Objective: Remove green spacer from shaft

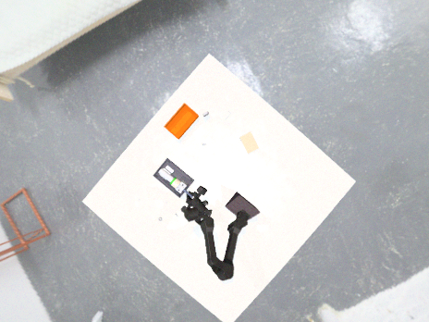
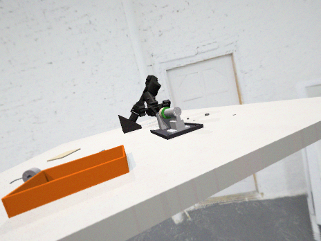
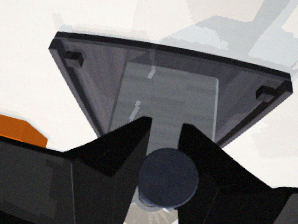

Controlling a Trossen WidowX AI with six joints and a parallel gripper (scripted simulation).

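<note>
The dark grey shaft is 60 mm ahead of my gripper tip and 20 mm above it. Also, from my gripper tip: orange tray (330 mm ahead, 310 mm to the right, 50 mm below); then green spacer (110 mm ahead, 20 mm above); then tan card (490 mm to the right, 100 mm behind, 50 mm below).
</note>
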